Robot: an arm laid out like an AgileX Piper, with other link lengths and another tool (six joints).
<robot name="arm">
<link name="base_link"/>
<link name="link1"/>
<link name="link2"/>
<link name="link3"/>
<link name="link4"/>
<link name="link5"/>
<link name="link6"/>
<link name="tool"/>
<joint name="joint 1" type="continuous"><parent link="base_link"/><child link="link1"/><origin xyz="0 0 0.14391"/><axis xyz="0 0 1"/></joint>
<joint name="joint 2" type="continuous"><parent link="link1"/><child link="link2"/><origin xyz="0 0 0" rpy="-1.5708 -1.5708 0"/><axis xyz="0 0 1"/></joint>
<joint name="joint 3" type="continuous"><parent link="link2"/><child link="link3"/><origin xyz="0.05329 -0.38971 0" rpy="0 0 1.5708"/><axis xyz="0 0 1"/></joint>
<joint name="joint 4" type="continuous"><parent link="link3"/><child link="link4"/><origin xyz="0.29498 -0.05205 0" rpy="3.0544 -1.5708 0"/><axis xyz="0 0 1"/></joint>
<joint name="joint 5" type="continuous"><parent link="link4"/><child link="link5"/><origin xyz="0 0 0" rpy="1.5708 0 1.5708"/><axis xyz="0 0 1"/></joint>
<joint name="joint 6" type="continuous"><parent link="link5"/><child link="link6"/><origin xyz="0 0.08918 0" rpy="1.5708 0 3.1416"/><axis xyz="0 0 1"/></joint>
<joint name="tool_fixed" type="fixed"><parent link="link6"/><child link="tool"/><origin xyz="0.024 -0.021 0.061" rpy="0 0.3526 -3.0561"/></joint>
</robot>
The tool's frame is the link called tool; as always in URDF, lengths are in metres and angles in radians. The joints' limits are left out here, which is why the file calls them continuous.
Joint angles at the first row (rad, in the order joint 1, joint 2, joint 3, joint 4, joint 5, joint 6):
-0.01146, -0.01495, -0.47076, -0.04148, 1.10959, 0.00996
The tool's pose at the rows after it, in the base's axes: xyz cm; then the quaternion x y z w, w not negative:
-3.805, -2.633, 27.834, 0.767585, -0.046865, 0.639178, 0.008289
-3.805, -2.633, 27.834, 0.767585, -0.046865, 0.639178, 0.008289
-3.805, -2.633, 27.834, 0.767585, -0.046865, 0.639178, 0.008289
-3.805, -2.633, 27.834, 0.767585, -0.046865, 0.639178, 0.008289
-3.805, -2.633, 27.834, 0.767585, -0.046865, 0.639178, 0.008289
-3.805, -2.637, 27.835, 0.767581, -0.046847, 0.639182, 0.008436
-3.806, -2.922, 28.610, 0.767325, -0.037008, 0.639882, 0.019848
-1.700, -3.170, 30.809, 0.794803, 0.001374, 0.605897, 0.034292
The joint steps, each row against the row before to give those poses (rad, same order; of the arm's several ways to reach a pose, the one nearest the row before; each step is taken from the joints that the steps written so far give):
-0.00001, -0.00001, 0.00000, 0.00000, 0.00000, 0.00000
0.00000, 0.00000, 0.00000, 0.00000, 0.00000, 0.00000
0.00000, 0.00000, 0.00000, 0.00000, 0.00000, 0.00000
0.00000, 0.00000, 0.00000, 0.00000, 0.00000, 0.00000
0.00000, 0.00000, 0.00000, 0.00000, 0.00000, 0.00000
-0.00002, 0.00002, 0.00000, -0.00028, -0.00002, -0.00002
0.00003, 0.01493, -0.01923, -0.01664, 0.00295, -0.01895
-0.00003, 0.14155, -0.04124, -0.00385, -0.01529, -0.07760

